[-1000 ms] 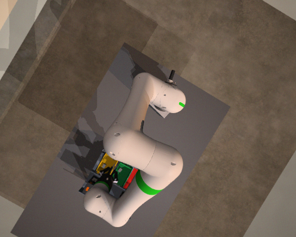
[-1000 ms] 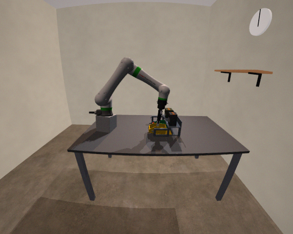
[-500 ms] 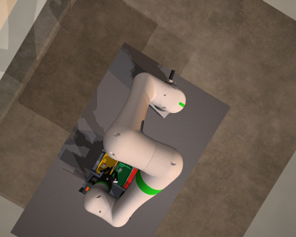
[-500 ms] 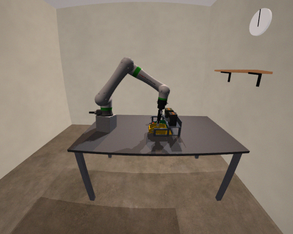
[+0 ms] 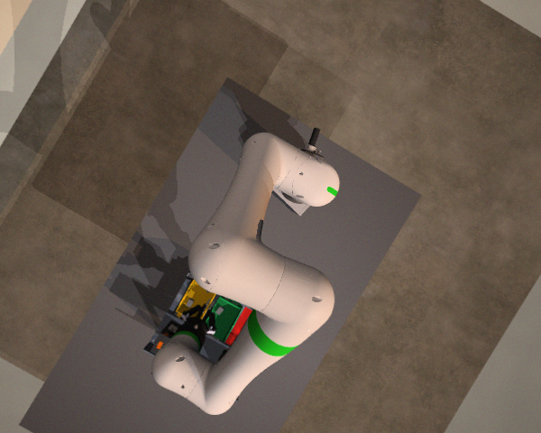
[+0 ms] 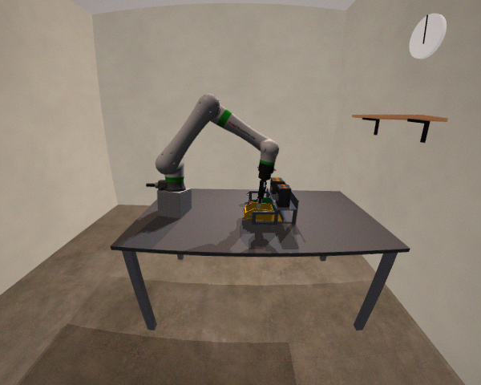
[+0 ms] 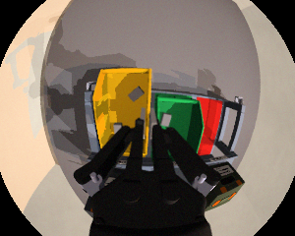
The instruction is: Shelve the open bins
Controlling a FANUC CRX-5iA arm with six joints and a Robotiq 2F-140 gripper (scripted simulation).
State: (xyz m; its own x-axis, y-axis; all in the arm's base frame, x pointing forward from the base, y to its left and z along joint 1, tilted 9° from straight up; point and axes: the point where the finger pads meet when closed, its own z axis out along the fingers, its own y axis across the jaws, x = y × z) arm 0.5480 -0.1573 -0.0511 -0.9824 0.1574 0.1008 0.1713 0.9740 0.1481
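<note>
Now: hand 2 cm past the yellow bin, 5 cm to the left of it and 4 cm above it. The rest, counted from my hand: green bin 6 cm ahead, 6 cm to the left, 5 cm below; yellow-marked place 4 cm ahead, 5 cm to the right, 9 cm below; red mark 8 cm ahead, 17 cm to the left, 9 cm below.
</note>
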